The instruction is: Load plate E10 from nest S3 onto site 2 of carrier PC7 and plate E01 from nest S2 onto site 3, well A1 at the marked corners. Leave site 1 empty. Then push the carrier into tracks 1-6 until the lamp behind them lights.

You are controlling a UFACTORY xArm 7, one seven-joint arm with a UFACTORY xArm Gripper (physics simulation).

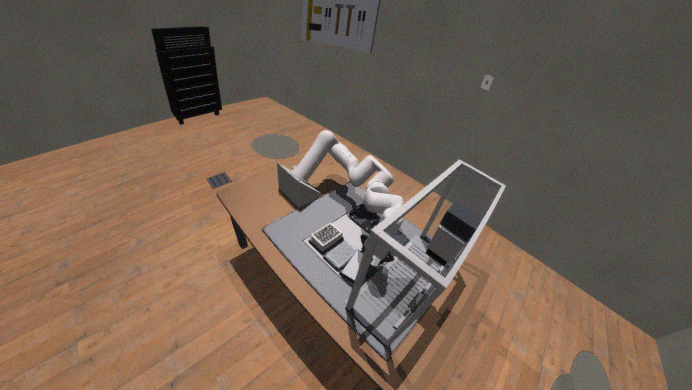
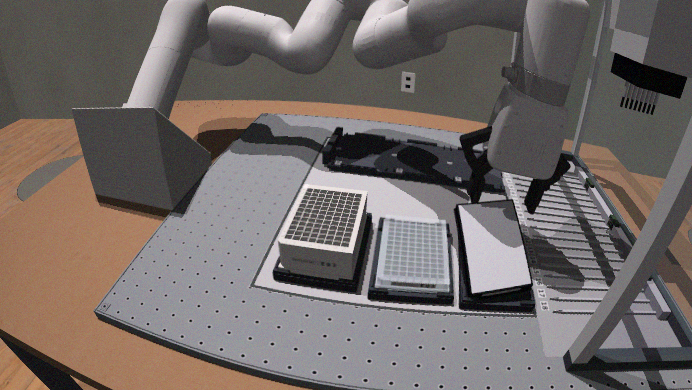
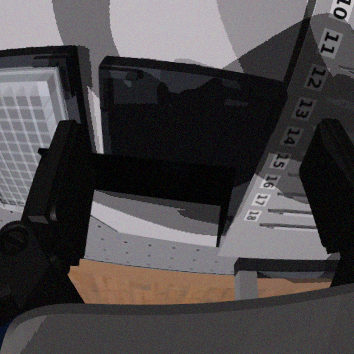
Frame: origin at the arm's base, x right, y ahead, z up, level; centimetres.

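Where they show: gripper, fingertip midpoint: [image 2: 501, 204] [image 3: 202, 144]; arm's base at its link origin: [image 1: 299, 177] [image 2: 141, 130].
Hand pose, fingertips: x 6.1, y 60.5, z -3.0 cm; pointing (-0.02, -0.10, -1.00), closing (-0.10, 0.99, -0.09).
Things, the pixels of their top centre, and the offset from my fingertips.
- rightmost black nest at its top centre: [image 3: 177, 176] [image 2: 496, 262] [image 1: 358, 270] dy -0.4, dx +6.9, dz -4.4 cm
- clear gridded plate at its top centre: [image 3: 13, 161] [image 2: 415, 246] [image 1: 342, 252] dy -11.5, dx +6.4, dz -3.6 cm
- tall cream plate at its top centre: [image 2: 325, 214] [image 1: 327, 233] dy -22.5, dx +5.9, dz -0.8 cm
- black carrier at its top centre: [image 2: 420, 149] [image 1: 379, 224] dy -11.5, dx -20.4, dz -3.2 cm
- pipetting head at its top centre: [image 2: 649, 64] [image 1: 443, 247] dy +22.1, dx -6.5, dz +23.3 cm
A low plate with a plain white top [image 2: 492, 245] [image 3: 155, 217] sits askew on the rightmost black nest [image 2: 497, 304] [image 3: 190, 67], turned and apparently tilted. The middle nest holds a clear gridded plate [image 1: 341, 254] [image 2: 414, 252] [image 3: 22, 120]. The left nest holds a tall cream plate [image 1: 327, 235] [image 2: 325, 220]. I cannot read which plates are E10 and E01. The black carrier [image 1: 364, 218] [image 2: 410, 156] lies behind the nests with no plate on its visible part; my gripper hides its right end. My gripper [image 2: 504, 204] [image 3: 202, 144] is wide open and empty, over the far end of the right nest.
Numbered tracks [image 2: 575, 197] [image 3: 295, 225] run right of the nests, with small dark green parts [image 2: 614, 221] along the rail behind. A grey frame [image 1: 410, 252] [image 2: 637, 280] stands over the tracks. A pipetting head [image 2: 648, 75] hangs at upper right. The cream plate stands tallest.
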